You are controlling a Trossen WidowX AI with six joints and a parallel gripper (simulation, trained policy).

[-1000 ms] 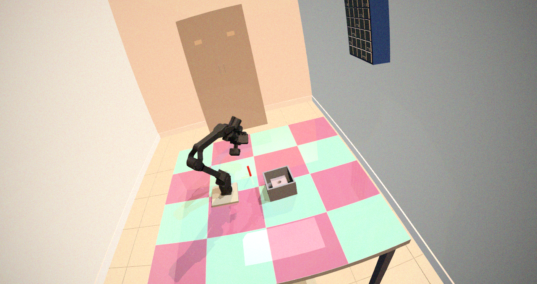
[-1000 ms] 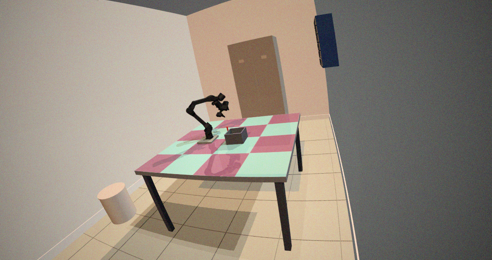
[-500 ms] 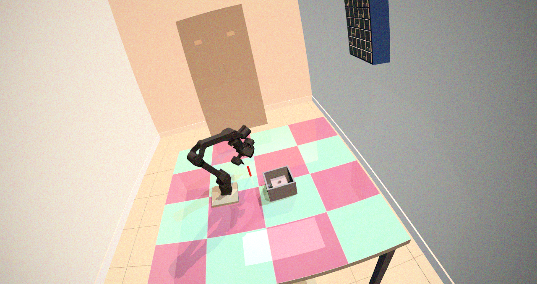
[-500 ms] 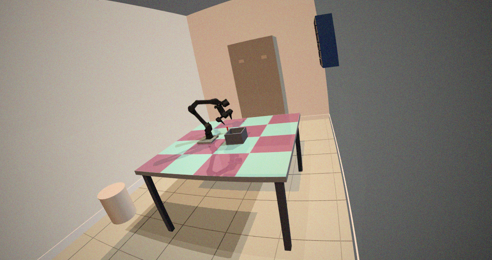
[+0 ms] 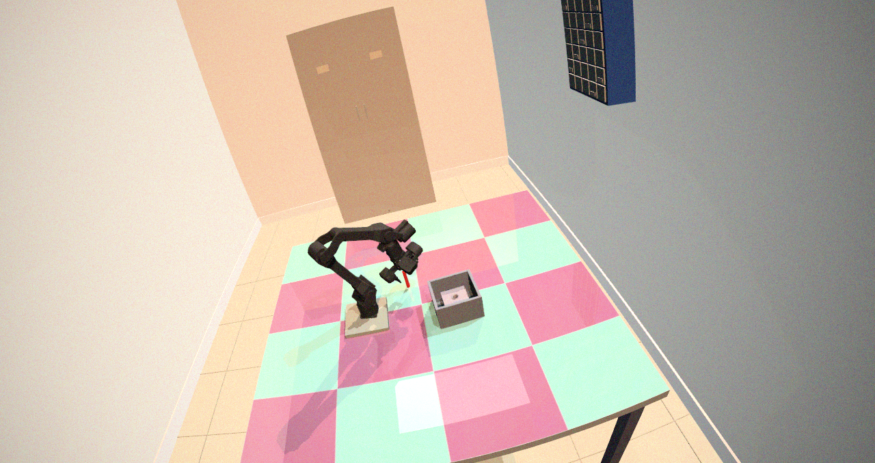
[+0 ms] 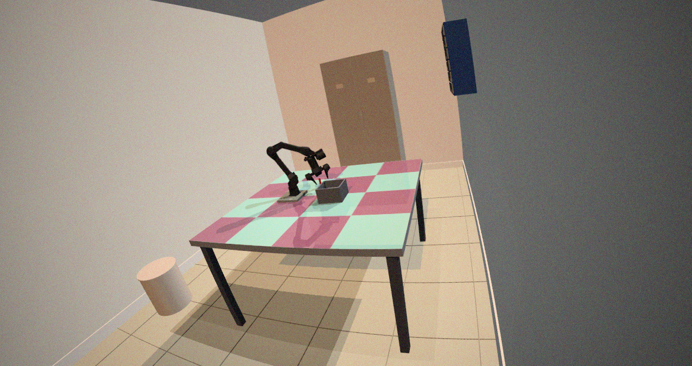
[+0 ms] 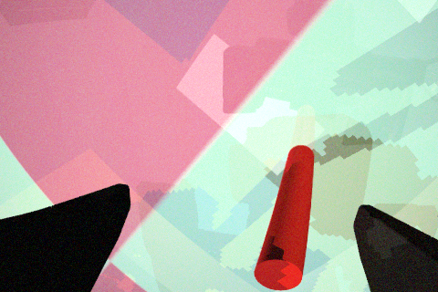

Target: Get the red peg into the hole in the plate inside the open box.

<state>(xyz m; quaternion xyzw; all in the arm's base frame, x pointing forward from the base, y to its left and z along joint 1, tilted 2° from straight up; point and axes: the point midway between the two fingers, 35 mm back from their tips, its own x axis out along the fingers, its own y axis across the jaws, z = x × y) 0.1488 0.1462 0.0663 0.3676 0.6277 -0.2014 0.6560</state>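
The red peg is 1 cm behind my gripper tip, 1 cm to the right of it and 1 cm below it. Also, from my gripper tip: plate (18 cm ahead, 17 cm to the right, 1 cm below); grey box (18 cm ahead, 17 cm to the right, 3 cm below).
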